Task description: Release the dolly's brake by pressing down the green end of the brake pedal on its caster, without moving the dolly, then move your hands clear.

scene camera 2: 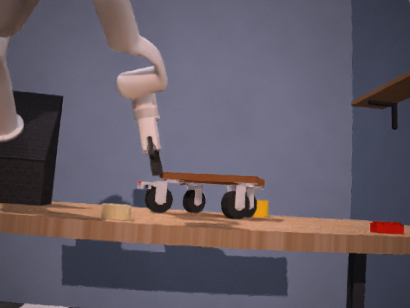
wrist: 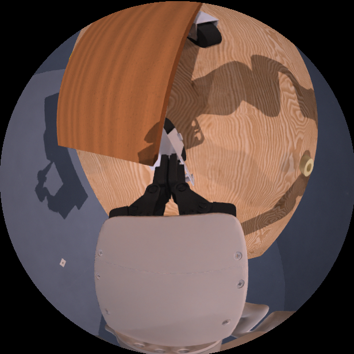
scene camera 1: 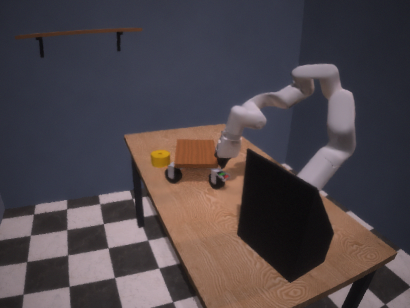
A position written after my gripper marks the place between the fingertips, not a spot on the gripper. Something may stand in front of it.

Observation:
I see my gripper (scene camera 2: 158, 175) and a dolly (scene camera 2: 236, 204).
The dolly is seen too in the wrist view (wrist: 113, 97) and in scene camera 1 (scene camera 1: 189, 153). My gripper also shows in the wrist view (wrist: 170, 163).

